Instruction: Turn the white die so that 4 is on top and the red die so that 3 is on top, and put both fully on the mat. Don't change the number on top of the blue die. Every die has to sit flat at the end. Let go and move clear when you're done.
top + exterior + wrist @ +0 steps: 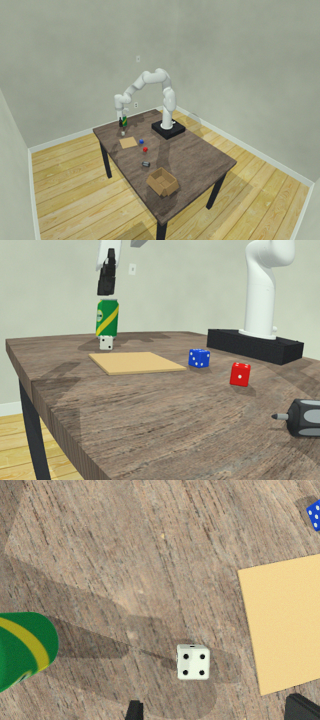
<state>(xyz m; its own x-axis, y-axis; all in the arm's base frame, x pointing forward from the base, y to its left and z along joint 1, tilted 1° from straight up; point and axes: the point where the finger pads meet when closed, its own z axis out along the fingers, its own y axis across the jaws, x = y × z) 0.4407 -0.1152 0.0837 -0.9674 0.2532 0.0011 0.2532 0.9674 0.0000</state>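
Right now my hand is 12 cm above the white die and 1 cm past it. The rest, counted from my hand: blue die 19 cm to the left, 13 cm behind, 12 cm below; then green can 16 cm to the right, 7 cm below, 7 cm behind; then tan mat 14 cm to the left, 13 cm below, 2 cm behind.
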